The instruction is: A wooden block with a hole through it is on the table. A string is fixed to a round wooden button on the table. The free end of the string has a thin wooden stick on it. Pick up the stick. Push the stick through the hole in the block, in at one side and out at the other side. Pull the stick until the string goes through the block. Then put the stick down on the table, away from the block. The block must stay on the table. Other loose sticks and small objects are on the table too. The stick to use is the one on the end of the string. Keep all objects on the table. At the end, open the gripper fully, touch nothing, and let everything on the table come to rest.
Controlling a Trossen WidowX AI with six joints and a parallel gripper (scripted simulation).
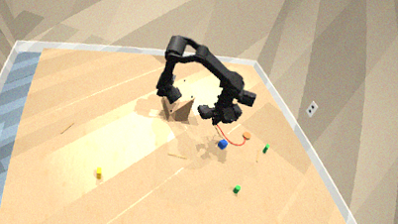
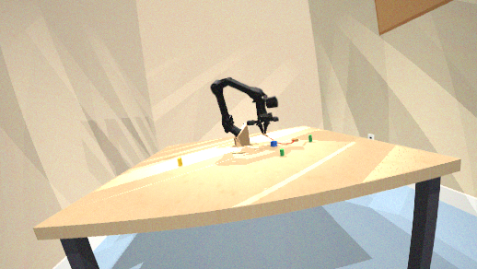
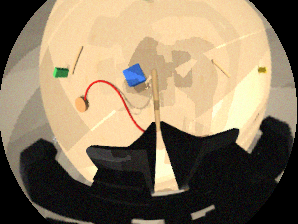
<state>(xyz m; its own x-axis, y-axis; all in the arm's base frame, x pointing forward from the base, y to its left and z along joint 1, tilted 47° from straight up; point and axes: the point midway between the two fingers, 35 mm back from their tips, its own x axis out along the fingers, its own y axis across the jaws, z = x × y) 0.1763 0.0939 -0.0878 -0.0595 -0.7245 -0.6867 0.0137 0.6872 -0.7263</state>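
Right now the blue cube is 7 cm ahead of my gripper tip, 3 cm to the left of it and 5 cm below it. From my gripper tip the other things lie so: thin wooden stick: 1 cm ahead; then round wooden button: 4 cm ahead, 18 cm to the left, 6 cm below; then yellow piece: 13 cm ahead, 50 cm to the right, 4 cm below.
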